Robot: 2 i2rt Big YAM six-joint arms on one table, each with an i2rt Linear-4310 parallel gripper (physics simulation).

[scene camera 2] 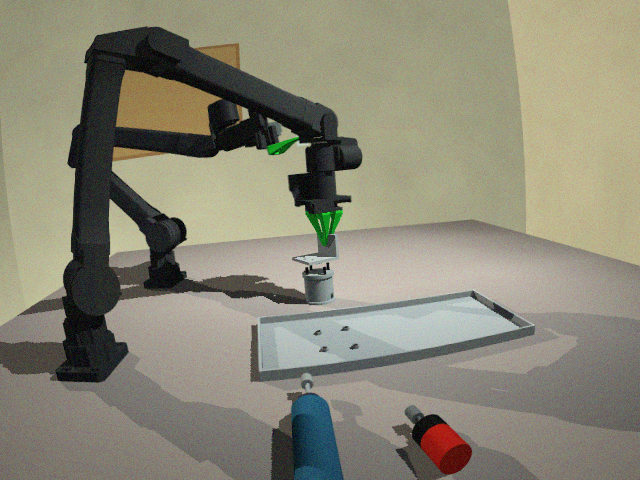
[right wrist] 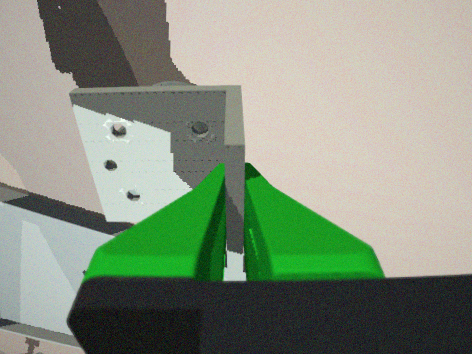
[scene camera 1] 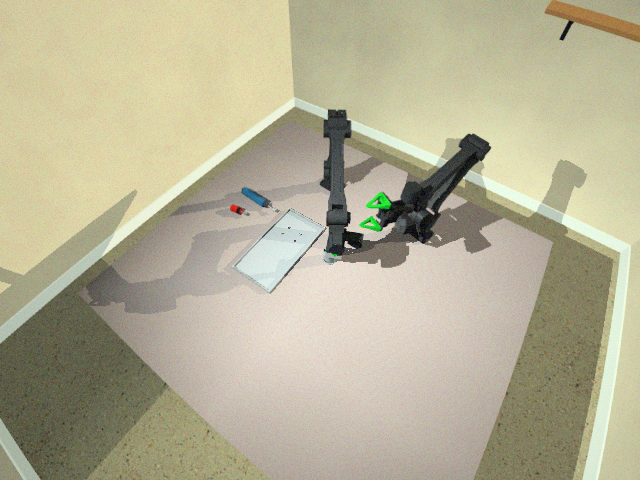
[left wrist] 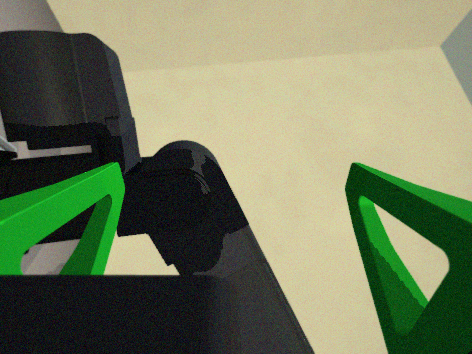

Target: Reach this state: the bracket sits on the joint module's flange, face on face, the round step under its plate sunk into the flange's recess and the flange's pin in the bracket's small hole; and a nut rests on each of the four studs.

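Frame: origin at the left arm's base, x ahead, y left, z up, level; millimetres.
Seen in the pictures: left gripper, between the fingertips: (scene camera 1: 363,216) (left wrist: 235,175); right gripper, between the fingertips: (scene camera 2: 326,245) (right wrist: 234,176) (scene camera 1: 334,254); left arm's base, origin of its link: (scene camera 2: 166,282) (scene camera 1: 418,232); right arm's base, origin of its link: (scene camera 2: 94,365).
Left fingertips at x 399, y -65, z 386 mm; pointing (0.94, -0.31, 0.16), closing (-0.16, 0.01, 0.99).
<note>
Offsets run from my left fingertips to a thing's top centre. "spot": to the spot under its first point.
My right gripper (scene camera 2: 325,238) is shut on the upright wall of the grey L-shaped bracket (scene camera 2: 318,254); the grip also shows in the right wrist view (right wrist: 234,211). The bracket's flat plate @(spot: 20 mm ahead, 91 mm right, 299 mm down) (right wrist: 147,147) hangs level just above the grey cylindrical joint module @(36 mm ahead, 117 mm right, 311 mm down) (scene camera 2: 318,286), close over its dark studs @(spot: 36 mm ahead, 100 mm right, 327 mm down) (scene camera 2: 318,270), and hides the module in the right wrist view. Several small nuts (scene camera 2: 334,339) lie in the shallow tray @(168 mm ahead, 314 mm right, 370 mm down) (scene camera 2: 385,333). My left gripper (scene camera 1: 375,211) is open and empty, held high behind the right arm, its fingers wide apart in the left wrist view (left wrist: 234,246).
A blue tool @(spot: 81 mm ahead, 645 mm right, 345 mm down) (scene camera 2: 313,433) and a red tool @(191 mm ahead, 621 mm right, 351 mm down) (scene camera 2: 437,440) lie on the table in front of the tray. They also show in the overhead scene view, blue @(spot: 83 mm ahead, 629 mm right, 345 mm down) (scene camera 1: 255,196) and red @(spot: 199 mm ahead, 624 mm right, 353 mm down) (scene camera 1: 237,209), left of the tray (scene camera 1: 280,249).
</note>
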